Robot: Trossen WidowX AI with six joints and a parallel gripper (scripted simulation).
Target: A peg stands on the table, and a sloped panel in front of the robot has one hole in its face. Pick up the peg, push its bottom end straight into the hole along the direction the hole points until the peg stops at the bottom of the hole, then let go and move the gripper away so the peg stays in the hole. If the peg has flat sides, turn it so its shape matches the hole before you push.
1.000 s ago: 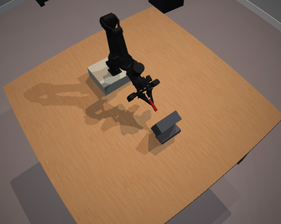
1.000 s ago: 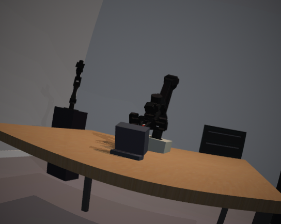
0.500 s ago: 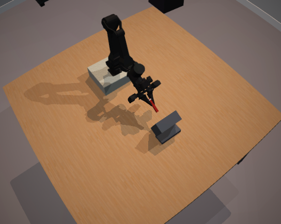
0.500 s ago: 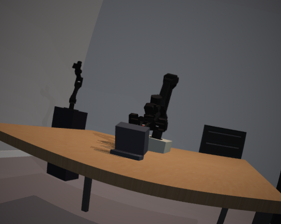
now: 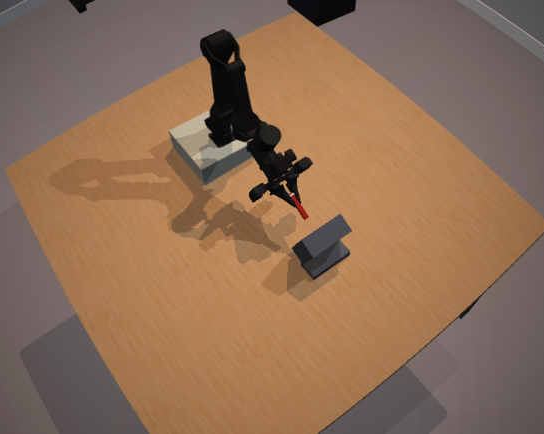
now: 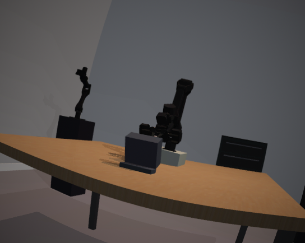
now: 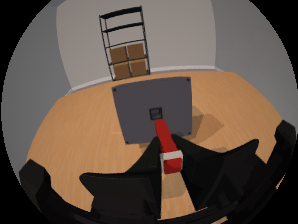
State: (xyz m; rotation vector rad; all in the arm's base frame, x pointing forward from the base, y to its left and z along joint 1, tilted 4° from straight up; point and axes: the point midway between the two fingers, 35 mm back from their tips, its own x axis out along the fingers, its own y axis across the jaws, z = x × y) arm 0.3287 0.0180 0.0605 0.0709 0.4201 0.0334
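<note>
Now: the dark sloped panel 100 mm ahead of my gripper tip and 40 mm below it. The rest, counted from my gripper tip: dark red peg: 20 mm behind, 10 mm above.
</note>
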